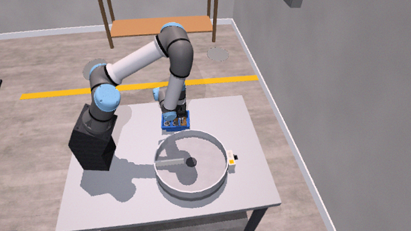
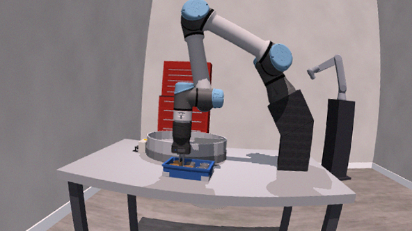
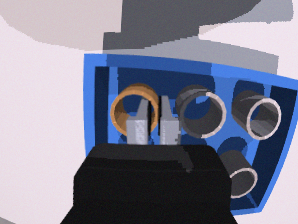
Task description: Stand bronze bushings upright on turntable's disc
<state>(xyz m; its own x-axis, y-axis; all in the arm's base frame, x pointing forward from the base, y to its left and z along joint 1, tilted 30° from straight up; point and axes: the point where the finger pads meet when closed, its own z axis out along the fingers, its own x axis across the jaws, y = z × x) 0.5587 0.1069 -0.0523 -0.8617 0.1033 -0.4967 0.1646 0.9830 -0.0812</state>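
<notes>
Right now the blue crate is 3 cm behind my hand, 4 cm to the left of it and 2 cm below it. The rest, counted from my hand: turntable disc 3 cm behind, 32 cm to the right, 1 cm above.
</notes>
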